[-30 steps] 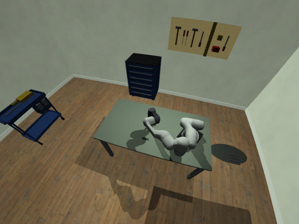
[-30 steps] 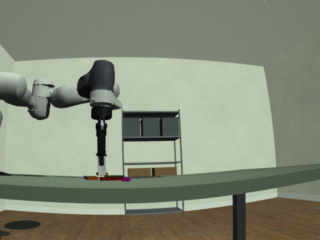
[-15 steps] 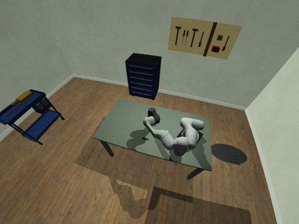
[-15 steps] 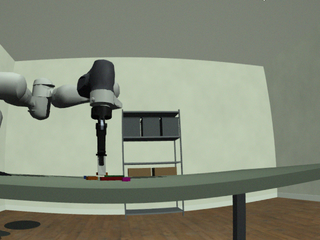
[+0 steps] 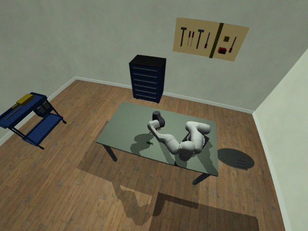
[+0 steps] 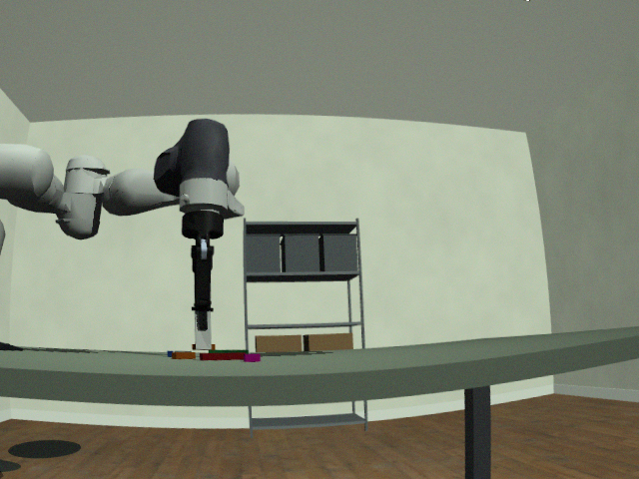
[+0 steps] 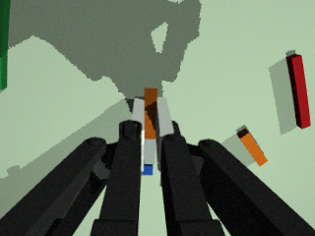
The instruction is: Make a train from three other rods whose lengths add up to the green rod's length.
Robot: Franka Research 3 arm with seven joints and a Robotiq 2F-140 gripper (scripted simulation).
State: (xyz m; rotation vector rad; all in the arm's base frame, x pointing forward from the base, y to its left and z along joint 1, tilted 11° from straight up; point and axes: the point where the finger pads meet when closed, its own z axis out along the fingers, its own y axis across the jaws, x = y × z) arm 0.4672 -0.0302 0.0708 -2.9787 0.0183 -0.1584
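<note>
The grey rod is 40 mm below my hand and 40 mm behind it. From my hand the other things lie so: green rod: 130 mm to the left, 60 mm ahead, 40 mm below; then red rod: 140 mm to the right, 40 mm below, 20 mm ahead; then blue rod: 60 mm behind, 40 mm below.
</note>
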